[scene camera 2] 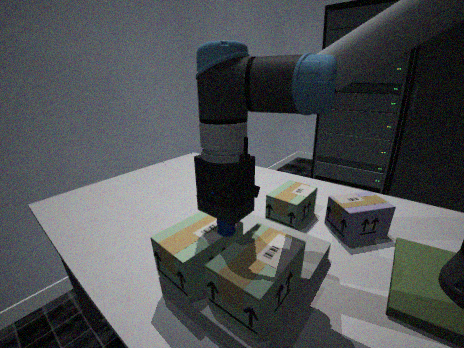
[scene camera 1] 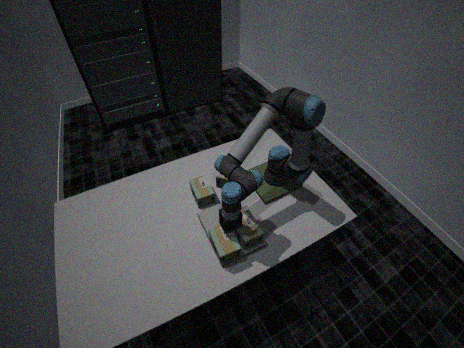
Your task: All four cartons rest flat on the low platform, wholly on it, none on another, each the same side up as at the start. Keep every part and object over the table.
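Places are measured from the arm's base along level axes (x right, y up, z back), in metres.
Where they show: hand, tool point: (scene camera 2: 226, 231); arm's base, link origin: (scene camera 1: 275, 177).
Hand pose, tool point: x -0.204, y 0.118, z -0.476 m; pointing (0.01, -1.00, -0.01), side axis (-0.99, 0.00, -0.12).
Each offset is from my tool point to the top centre of the thing. Level surfaces: height alone.
The left green carton @[dx -0.025, dy +0.002, dz -0.049 m] (scene camera 1: 225, 245) (scene camera 2: 182, 245) and the right green carton @[dx -0.024, dy +0.002, dz +0.081 m] (scene camera 1: 251, 231) (scene camera 2: 250, 270) stand side by side, upright, on the low grey platform (scene camera 1: 202, 217) (scene camera 2: 316, 244). Their outer lower edges are partly in shadow. My suction gripper (scene camera 1: 230, 225) (scene camera 2: 226, 229) points down, and its blue cup appears to touch the left carton's top beside the label, near the edge facing the right carton. In scene camera 1 the cup is hidden. Another green carton @[dx +0.336, dy -0.046, dz +0.023 m] (scene camera 1: 202, 189) (scene camera 2: 291, 202) and a purple carton @[dx +0.365, dy -0.046, dz +0.217 m] (scene camera 1: 221, 181) (scene camera 2: 357, 217) stand upright on the table beyond the platform.
The white table @[dy -0.141 m] (scene camera 1: 130, 240) (scene camera 2: 115, 210) carries the olive base slab (scene camera 1: 269, 193) (scene camera 2: 420, 285) under the arm. The arm's wrist partly covers the purple carton in scene camera 1. A dark server rack (scene camera 1: 159, 50) stands on the floor behind the table.
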